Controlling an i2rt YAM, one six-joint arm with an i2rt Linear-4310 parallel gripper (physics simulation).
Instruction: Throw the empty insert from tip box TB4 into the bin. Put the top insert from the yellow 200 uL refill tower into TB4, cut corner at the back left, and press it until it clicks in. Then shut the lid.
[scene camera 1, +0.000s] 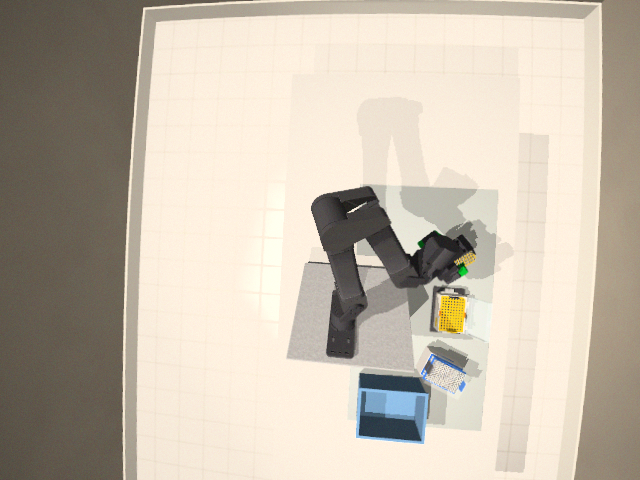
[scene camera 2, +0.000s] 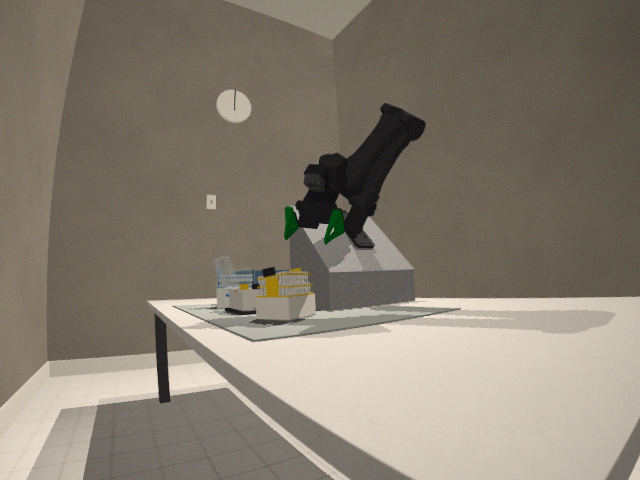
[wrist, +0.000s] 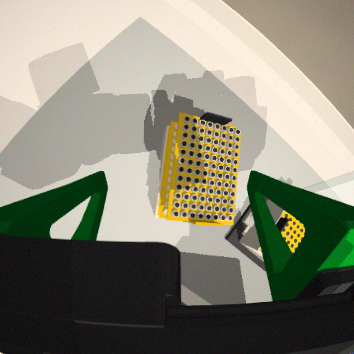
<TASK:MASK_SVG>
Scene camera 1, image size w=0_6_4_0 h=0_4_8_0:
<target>blue-and-white tip box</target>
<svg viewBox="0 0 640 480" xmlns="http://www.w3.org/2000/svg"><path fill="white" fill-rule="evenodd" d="M426 346L415 366L423 382L459 400L471 376L458 361Z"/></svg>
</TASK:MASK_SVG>
